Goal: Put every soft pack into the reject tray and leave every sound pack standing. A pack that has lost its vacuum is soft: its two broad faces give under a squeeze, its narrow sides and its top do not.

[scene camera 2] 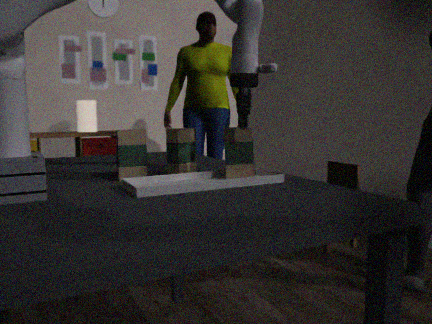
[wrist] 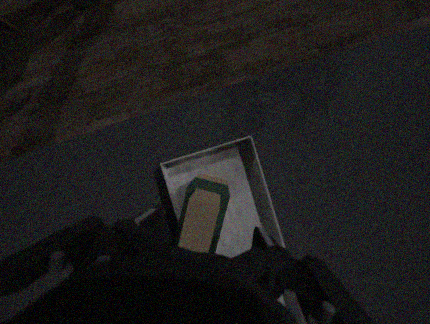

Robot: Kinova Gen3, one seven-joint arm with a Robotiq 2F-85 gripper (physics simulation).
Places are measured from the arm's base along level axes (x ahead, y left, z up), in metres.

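Pixels of known places: gripper, fingertip midpoint: (scene camera 2: 242, 128) (wrist: 205, 228); arm's base, link origin: (scene camera 2: 9, 156).
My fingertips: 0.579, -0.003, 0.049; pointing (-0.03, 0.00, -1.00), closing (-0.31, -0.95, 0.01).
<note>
For each thing: its top centre in the pictures, then the offset to it from my fingertips, as dx, dy, dz. Level surfaces: height alone.
- tan pack with a green band, top centre: (wrist: 194, 241) (scene camera 2: 239, 126) -0.007, +0.010, +0.007
- white reject tray, top centre: (wrist: 242, 270) (scene camera 2: 204, 176) -0.121, -0.028, -0.119
- dark table, surface height: dz -0.141
A tan pack with a green band (scene camera 2: 239, 153) (wrist: 202, 218) stands upright inside the white reject tray (scene camera 2: 200, 187) (wrist: 258, 182), at the tray's right part in the scene view. My gripper (scene camera 2: 243, 125) (wrist: 205, 228) is open at the top of this pack, with its fingers apart on either side and nothing gripped. Its fingertips are dark and hard to make out. Two more packs stand upright behind the tray in the scene view: one at the left (scene camera 2: 132, 155) and one in the middle (scene camera 2: 181, 150). Softness cannot be seen.
The tray rests on a dark table (scene camera 2: 200, 220) (wrist: 350, 150). A grey slatted block (scene camera 2: 22, 182) is under the pale column at the left. A person in a yellow top (scene camera 2: 206, 75) stands behind the table, and another dark figure (scene camera 2: 422, 165) is at the right edge.
</note>
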